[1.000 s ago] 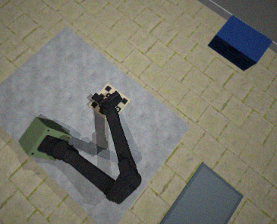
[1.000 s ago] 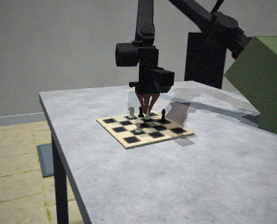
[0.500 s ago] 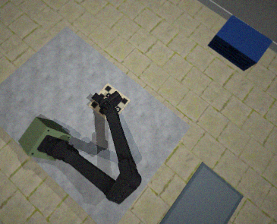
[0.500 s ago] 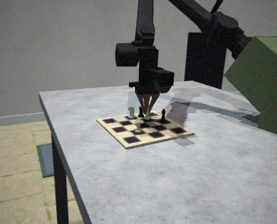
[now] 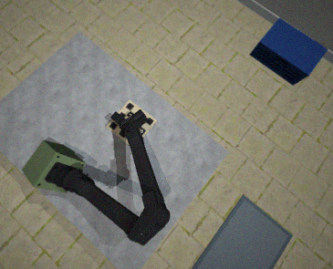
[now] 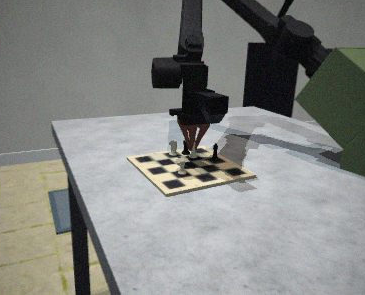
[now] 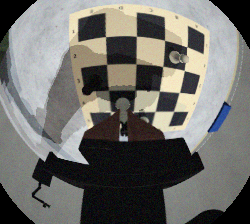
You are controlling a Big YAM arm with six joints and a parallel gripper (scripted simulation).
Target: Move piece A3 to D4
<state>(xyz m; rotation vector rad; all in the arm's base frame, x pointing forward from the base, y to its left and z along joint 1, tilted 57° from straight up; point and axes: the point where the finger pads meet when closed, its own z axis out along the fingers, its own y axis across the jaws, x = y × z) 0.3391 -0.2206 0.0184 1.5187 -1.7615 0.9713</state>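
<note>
Now: the chessboard 40 mm to the left of my hand, 40 mm ahead of it and 30 mm below it. From my hand the other things lie so: white pawn (80 mm ahead, 70 mm to the left, 10 mm below).
</note>
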